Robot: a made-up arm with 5 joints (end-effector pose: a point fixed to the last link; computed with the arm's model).
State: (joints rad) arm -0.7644 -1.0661 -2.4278 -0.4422 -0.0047
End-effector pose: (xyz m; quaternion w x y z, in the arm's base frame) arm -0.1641 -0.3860 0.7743 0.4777 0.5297 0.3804 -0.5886
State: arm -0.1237 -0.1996 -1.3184 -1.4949 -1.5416
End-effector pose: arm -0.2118 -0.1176 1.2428 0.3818 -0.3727 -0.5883 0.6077
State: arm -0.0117 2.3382 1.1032 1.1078 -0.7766
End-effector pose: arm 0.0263 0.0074 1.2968 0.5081 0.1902 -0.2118 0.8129
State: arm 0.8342 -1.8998 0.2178 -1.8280 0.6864
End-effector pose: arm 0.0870 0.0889 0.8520 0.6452 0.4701 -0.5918 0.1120
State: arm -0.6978 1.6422 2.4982 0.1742 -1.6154
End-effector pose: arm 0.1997 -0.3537 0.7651 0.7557 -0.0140 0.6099 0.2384
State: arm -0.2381 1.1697 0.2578 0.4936 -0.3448
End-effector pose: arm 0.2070 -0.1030 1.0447 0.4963 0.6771 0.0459 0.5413
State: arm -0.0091 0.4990 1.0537 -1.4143 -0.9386
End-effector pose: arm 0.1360 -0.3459 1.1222 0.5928 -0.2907 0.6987 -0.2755
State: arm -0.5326 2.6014 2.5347 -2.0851 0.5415
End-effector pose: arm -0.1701 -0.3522 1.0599 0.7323 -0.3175 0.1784 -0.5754
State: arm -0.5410 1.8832 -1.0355 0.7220 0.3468
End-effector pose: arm 0.1253 -0.3815 0.7926 0.1202 -0.7795 0.5561 0.2620
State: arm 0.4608 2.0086 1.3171 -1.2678 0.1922
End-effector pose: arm 0.0321 -0.0565 1.1926 0.9517 -0.2994 0.0669 -0.0097
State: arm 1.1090 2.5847 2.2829 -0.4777 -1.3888
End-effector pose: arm 0.0659 0.1682 1.1001 0.9079 -0.2749 0.1559 -0.2754
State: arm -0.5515 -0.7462 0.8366 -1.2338 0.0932
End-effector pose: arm 0.1766 -0.2590 0.8282 0.3574 -0.5354 0.6452 0.4114
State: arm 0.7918 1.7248 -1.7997 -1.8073 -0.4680
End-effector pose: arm -0.2297 0.2761 0.8248 0.1705 0.7017 0.6903 0.0456
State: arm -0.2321 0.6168 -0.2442 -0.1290 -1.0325
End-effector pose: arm -0.0185 -0.0751 0.8157 0.2624 0.6647 0.6673 0.2100
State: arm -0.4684 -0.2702 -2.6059 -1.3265 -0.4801
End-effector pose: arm -0.1510 -0.0881 1.0510 0.2547 -0.7163 -0.4485 0.4699
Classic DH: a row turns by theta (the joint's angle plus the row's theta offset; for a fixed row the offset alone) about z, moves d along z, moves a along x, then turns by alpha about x. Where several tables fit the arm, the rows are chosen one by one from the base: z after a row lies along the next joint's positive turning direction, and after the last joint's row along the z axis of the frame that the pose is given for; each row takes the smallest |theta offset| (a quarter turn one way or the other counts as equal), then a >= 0, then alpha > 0; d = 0 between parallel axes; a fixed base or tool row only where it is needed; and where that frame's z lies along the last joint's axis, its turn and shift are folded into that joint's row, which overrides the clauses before.
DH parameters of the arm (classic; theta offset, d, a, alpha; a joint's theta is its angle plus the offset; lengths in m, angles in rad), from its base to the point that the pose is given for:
base (fixed): -1.5708 0.6356 0.0198 1.5708
joint 1: 0.9567 -0.1198 0.3698 2.2911
joint 2: 1.1355 -0.1983 -0.0236 2.0187
joint 3: 0.2834 0.0817 -0.0466 -1.9493
joint 4: 1.3868 -0.0092 0.1272 1.1396
joint 5: 0.4721 0.0391 0.1385 -1.3198
tool (fixed): 0.794 0.1245 0 0

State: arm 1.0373 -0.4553 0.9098 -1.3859 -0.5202
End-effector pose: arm 0.2409 0.2425 0.9853 0.0574 0.7021 -0.5653 0.4292
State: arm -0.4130 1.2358 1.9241 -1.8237 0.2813
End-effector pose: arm 0.0495 -0.3523 1.1700 0.8432 -0.5233 0.1201 -0.0286
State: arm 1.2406 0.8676 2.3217 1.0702 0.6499
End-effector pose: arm -0.0818 0.3862 0.6839 0.2719 0.0021 0.6985 0.6619
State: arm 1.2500 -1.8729 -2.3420 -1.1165 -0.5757
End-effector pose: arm -0.2411 0.4066 0.8289 0.3911 -0.0927 -0.3534 -0.8448
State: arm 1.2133 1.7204 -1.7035 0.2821 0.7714
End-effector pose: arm 0.0220 0.1821 0.8221 0.5690 0.5831 -0.5559 -0.1651
